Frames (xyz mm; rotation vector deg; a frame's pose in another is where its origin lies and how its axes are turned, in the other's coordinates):
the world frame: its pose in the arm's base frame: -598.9 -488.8 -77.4 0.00 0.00 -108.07
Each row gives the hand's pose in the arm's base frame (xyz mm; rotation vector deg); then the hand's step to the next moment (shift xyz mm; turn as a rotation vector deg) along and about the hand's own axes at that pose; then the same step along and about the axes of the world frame.
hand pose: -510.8 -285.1 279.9 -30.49 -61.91 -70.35
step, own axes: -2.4 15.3 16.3 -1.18 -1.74 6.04
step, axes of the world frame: -20.8 2.0 8.2 -3.58 -5.15 1.24
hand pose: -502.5 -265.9 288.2 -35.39 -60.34 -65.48
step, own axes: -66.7 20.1 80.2 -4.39 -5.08 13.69
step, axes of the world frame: -93.6 -43.6 -25.1 -8.08 -12.88 1.14
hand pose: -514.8 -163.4 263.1 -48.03 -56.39 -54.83
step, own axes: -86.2 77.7 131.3 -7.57 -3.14 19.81
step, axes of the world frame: -163.7 -39.9 -48.3 -14.52 -15.77 -0.08
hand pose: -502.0 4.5 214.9 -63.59 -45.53 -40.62
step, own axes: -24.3 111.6 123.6 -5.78 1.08 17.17
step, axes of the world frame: -161.9 4.6 -45.7 -14.66 -10.63 -1.28
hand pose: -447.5 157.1 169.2 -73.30 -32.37 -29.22
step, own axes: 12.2 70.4 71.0 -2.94 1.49 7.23
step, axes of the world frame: -94.2 18.4 -30.5 -6.49 -4.28 -1.63
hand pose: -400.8 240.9 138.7 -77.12 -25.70 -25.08
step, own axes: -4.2 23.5 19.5 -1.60 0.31 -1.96
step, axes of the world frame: -24.7 0.5 -18.4 2.05 -0.45 -1.45
